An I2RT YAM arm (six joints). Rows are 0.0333 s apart.
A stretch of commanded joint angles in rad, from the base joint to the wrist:
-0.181, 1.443, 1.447, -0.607, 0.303, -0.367
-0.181, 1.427, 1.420, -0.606, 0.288, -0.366
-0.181, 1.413, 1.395, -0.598, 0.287, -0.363
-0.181, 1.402, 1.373, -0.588, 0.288, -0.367
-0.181, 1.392, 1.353, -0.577, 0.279, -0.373
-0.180, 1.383, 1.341, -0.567, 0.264, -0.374
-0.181, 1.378, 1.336, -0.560, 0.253, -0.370
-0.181, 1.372, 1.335, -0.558, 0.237, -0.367
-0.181, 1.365, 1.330, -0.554, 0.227, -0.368
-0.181, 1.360, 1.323, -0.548, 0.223, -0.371
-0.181, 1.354, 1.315, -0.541, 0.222, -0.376
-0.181, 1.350, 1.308, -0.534, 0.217, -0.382
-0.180, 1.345, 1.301, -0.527, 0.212, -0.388
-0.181, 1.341, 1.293, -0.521, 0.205, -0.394
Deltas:
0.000, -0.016, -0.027, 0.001, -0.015, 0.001
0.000, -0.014, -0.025, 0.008, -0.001, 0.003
0.000, -0.011, -0.022, 0.010, 0.001, -0.004
0.000, -0.010, -0.020, 0.011, -0.009, -0.006
0.001, -0.009, -0.012, 0.010, -0.015, -0.001
-0.001, -0.005, -0.005, 0.007, -0.011, 0.004
0.000, -0.006, -0.001, 0.002, -0.016, 0.003
0.000, -0.007, -0.005, 0.004, -0.010, -0.001
0.000, -0.005, -0.007, 0.006, -0.004, -0.003
0.000, -0.006, -0.008, 0.007, -0.001, -0.005
0.000, -0.004, -0.007, 0.007, -0.005, -0.006
0.001, -0.005, -0.007, 0.007, -0.005, -0.006
-0.001, -0.004, -0.008, 0.006, -0.007, -0.006

